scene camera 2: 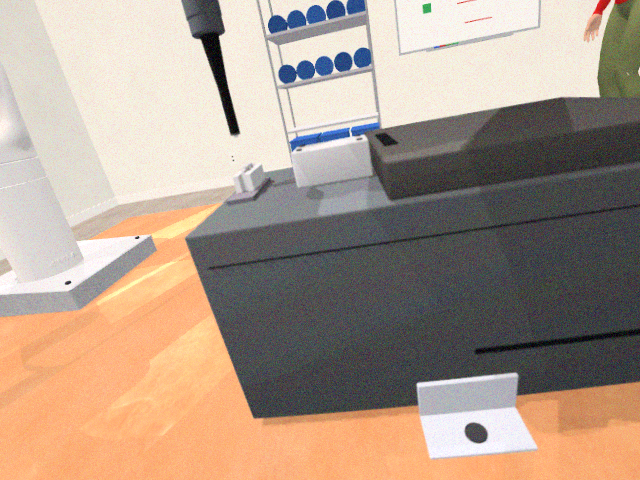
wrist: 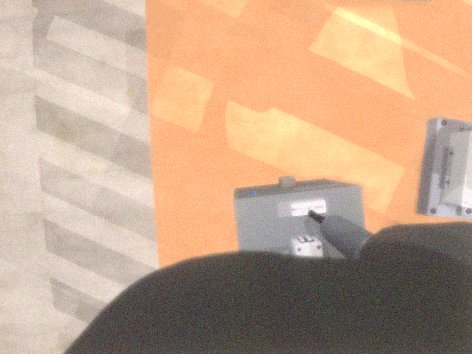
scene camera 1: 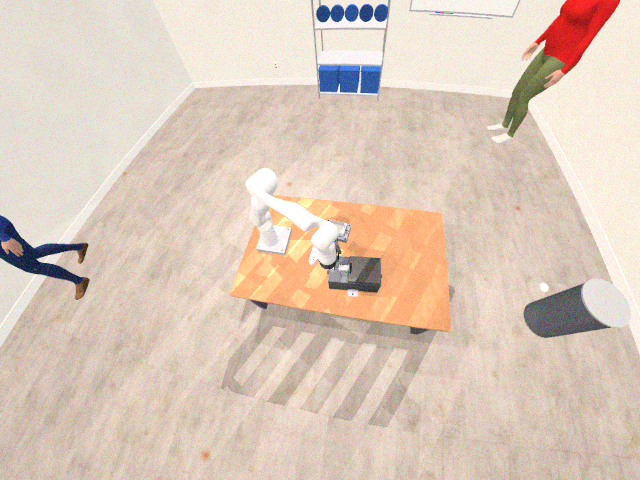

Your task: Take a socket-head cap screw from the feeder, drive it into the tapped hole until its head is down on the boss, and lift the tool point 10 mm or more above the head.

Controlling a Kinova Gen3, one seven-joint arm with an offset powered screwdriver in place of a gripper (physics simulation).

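The screw feeder is a dark grey box (scene camera 1: 367, 268) (scene camera 2: 330, 310) (wrist: 260, 220) on the table. A small pale slotted block (scene camera 2: 249, 178) stands at its left end in scene camera 2. My screwdriver tip (scene camera 2: 235, 133) (wrist: 311, 213) is in the air above and a little to the left of that slotted block, clear of it. A tiny pale speck shows at the tip; I cannot tell whether it is a screw. The grey workpiece (scene camera 1: 343, 230) (wrist: 428, 175) lies apart from the feeder, behind it in scene camera 1. Its tapped hole cannot be made out, and the wrist view cuts it off at the right.
The arm's base plate (scene camera 1: 273, 240) (scene camera 2: 108, 266) is at the table's left. A raised dark cover (scene camera 2: 496, 144) and a white block (scene camera 2: 332, 162) stand on the feeder. A white angle bracket (scene camera 2: 467, 395) sits at the feeder's front. Two people stand away from the table.
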